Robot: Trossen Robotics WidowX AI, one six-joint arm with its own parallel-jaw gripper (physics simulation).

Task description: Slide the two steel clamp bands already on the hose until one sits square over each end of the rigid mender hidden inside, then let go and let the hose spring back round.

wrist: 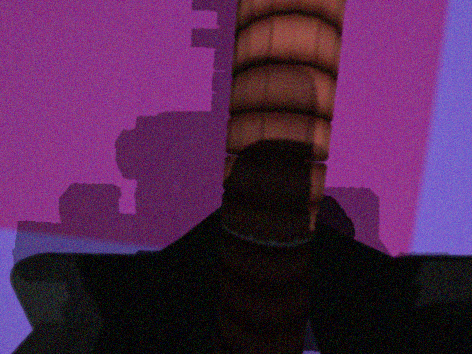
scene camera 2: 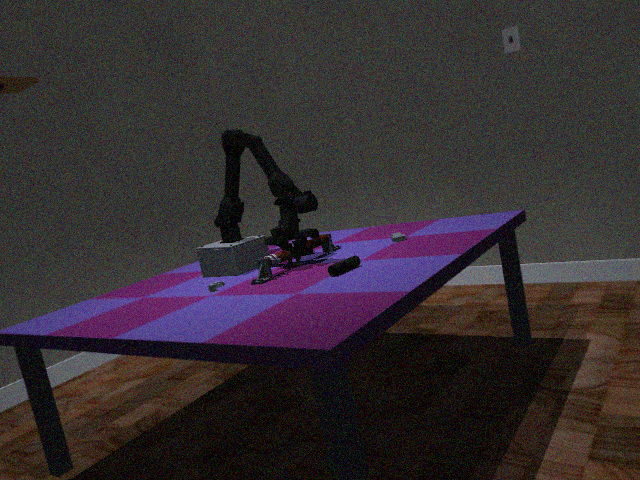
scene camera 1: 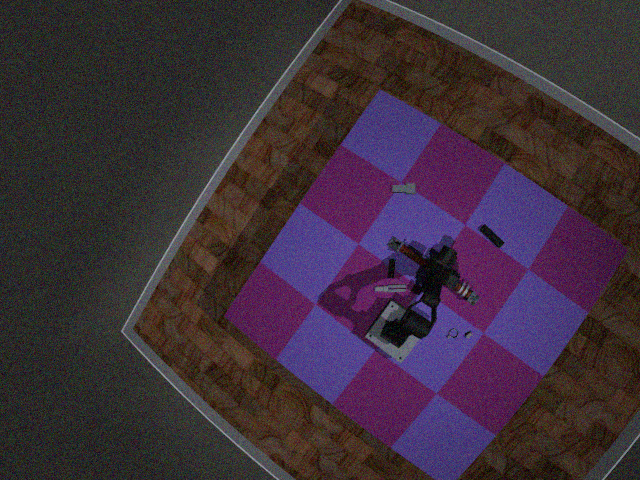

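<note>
A ribbed red-brown hose (scene camera 1: 409, 250) (scene camera 2: 310, 243) (wrist: 284, 81) lies slanted across the checkered table, held in small grey stands at both ends. Pale steel clamp bands (scene camera 1: 464, 289) show near its right end in the overhead view. My gripper (scene camera 1: 434, 272) (scene camera 2: 294, 248) (wrist: 255, 213) is down over the middle of the hose, and its fingers are shut on the hose. In the wrist view the dark fingers and a dark patch with a thin grey rim cover the near part of the hose. The mender inside is hidden.
The arm's grey base block (scene camera 1: 385, 345) (scene camera 2: 230, 254) stands just beside the hose. A black cylinder (scene camera 1: 490, 235) (scene camera 2: 344, 266), a grey block (scene camera 1: 404, 189) (scene camera 2: 398, 236), a pale bar (scene camera 1: 390, 288), a small ring (scene camera 1: 451, 333) and a small grey piece (scene camera 1: 468, 334) (scene camera 2: 216, 286) lie around.
</note>
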